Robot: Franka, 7 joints.
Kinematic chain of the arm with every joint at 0, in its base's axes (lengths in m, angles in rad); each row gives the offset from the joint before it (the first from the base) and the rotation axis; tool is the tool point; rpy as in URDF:
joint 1: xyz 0 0 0.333 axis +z
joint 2: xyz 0 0 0 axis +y
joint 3: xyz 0 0 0.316 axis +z
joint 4: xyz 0.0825 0 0 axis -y
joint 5: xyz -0.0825 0 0.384 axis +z
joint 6: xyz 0 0 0 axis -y
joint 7: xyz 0.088 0 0 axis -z
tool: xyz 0 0 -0.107 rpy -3.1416 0 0
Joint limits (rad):
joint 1: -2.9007..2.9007
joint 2: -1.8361..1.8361
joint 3: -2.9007..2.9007
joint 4: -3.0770..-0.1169
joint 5: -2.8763..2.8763
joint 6: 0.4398..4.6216
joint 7: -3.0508..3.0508
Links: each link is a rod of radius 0.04 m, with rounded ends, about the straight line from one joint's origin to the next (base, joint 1, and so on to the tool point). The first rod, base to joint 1, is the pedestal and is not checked.
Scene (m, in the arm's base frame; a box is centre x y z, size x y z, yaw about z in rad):
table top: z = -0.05
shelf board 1: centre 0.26 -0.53 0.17 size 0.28 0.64 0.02 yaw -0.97
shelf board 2: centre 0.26 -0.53 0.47 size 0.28 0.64 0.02 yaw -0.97
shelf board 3: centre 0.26 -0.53 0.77 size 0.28 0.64 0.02 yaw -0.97
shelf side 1: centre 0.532 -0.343 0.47 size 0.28 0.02 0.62 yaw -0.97
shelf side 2: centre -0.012 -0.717 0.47 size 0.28 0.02 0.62 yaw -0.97
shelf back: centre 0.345 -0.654 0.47 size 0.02 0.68 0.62 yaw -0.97
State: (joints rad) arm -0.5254 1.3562 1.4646 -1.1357 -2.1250 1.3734 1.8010
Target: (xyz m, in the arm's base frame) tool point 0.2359 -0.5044 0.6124
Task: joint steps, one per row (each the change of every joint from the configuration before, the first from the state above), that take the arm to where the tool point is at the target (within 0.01 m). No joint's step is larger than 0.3 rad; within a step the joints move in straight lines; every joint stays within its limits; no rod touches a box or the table.
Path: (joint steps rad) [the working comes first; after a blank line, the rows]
Joints at the target: -1.6024 0.4734 0.9862 -1.3915 -1.7341 0.4398 1.8010
Straight joint move there: touches shelf board 2, shelf side 1.

1: -0.0539 -0.2791 -0.0903 -0.0884 0.1009 -0.0718 -0.0119
2: -0.0540 -0.2792 -0.0904 -0.0884 0.1010 -0.0718 -0.0120
3: -0.0539 -0.2791 -0.0903 -0.0883 0.1009 -0.0717 -0.0119
4: -0.0540 -0.2792 -0.0903 -0.0884 0.1010 -0.0718 -0.0119
5: -0.0539 -0.2791 -0.0904 -0.0884 0.1009 -0.0718 -0.0120
6: -0.0539 -0.2792 -0.0903 -0.0884 0.1010 -0.0718 -0.0119
7: -0.0540 -0.2791 -0.0903 -0.0884 0.1009 -0.0717 -0.0119
8: -0.2716 0.0551 -0.0594 -0.1738 0.0435 -0.1438 0.0278
9: -0.2717 0.0551 -0.0594 -0.1737 0.0434 -0.1437 0.0279
10: -0.2717 0.0552 -0.0594 -0.1738 0.0434 -0.1437 0.0278
11: 0.0289 0.2264 0.0830 0.2210 -0.1115 0.0000 0.0000
12: 0.0289 0.2265 0.0830 0.2211 -0.1115 0.0000 0.0000
13: 0.0289 0.2264 0.0831 0.2210 -0.1115 0.0000 0.0000
14: 0.0289 0.2265 0.0830 0.2211 -0.1115 0.0000 0.0000

